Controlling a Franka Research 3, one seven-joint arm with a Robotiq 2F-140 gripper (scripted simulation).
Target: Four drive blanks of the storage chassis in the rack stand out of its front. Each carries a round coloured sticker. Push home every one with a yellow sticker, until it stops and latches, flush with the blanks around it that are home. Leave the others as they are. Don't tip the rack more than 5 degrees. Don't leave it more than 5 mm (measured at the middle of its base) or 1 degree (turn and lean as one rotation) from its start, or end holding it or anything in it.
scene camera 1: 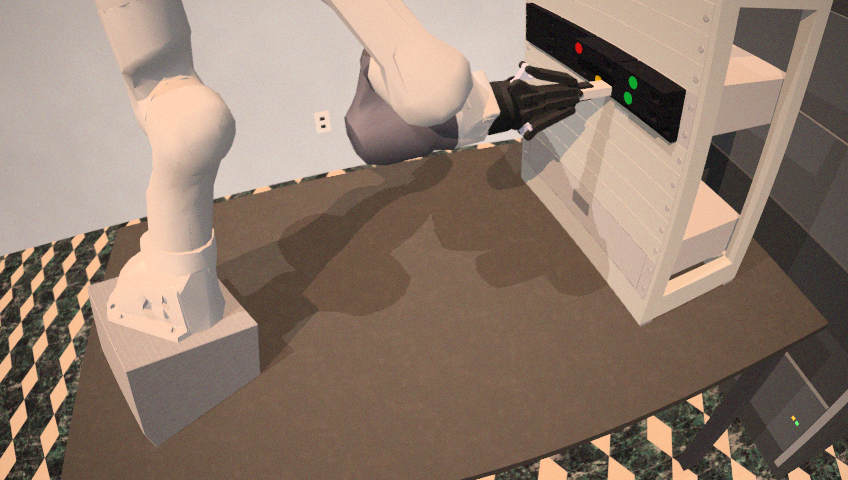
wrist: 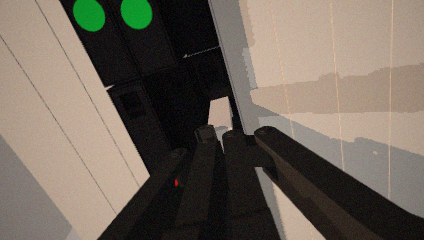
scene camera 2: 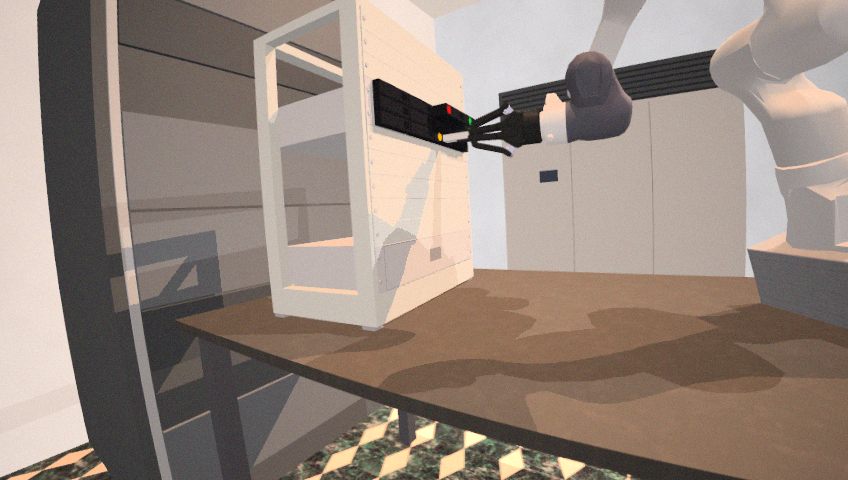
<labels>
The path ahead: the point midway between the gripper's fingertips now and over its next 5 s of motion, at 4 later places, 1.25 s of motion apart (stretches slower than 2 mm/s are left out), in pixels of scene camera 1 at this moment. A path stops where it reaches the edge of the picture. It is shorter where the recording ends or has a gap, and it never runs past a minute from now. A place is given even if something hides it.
My gripper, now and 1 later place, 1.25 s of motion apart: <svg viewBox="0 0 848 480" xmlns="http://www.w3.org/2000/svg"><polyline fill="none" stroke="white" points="606,87 566,89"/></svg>
</labels>
